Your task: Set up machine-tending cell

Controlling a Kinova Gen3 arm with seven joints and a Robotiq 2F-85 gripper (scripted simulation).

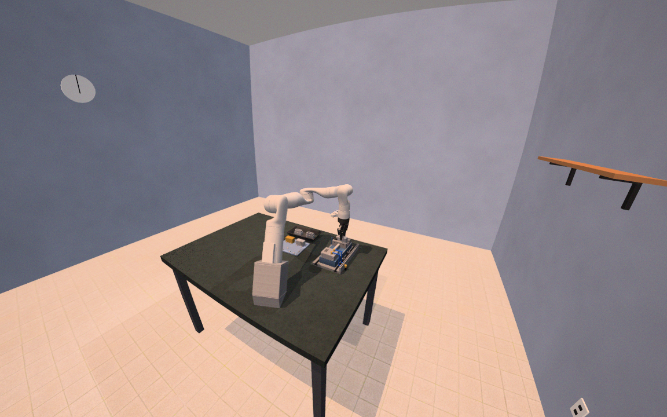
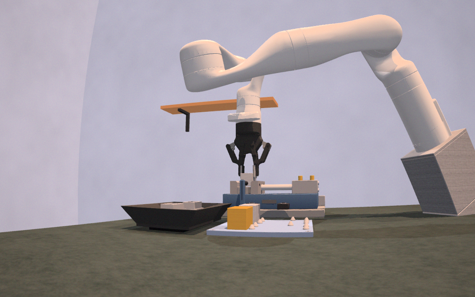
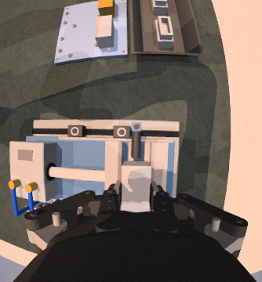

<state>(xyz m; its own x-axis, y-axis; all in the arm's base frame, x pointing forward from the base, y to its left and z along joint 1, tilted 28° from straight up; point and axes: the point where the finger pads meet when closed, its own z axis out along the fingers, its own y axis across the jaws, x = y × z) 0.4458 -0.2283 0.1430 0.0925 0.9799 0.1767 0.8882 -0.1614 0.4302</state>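
Right now the fixed jaw is 4 cm below my hand and 3 cm ahead of it. Round my hand: vise 8 cm below, 7 cm behind, 1 cm to the left; work stop rod 5 cm to the left, 3 cm below; moving jaw 4 cm below, 3 cm behind, 1 cm to the left.
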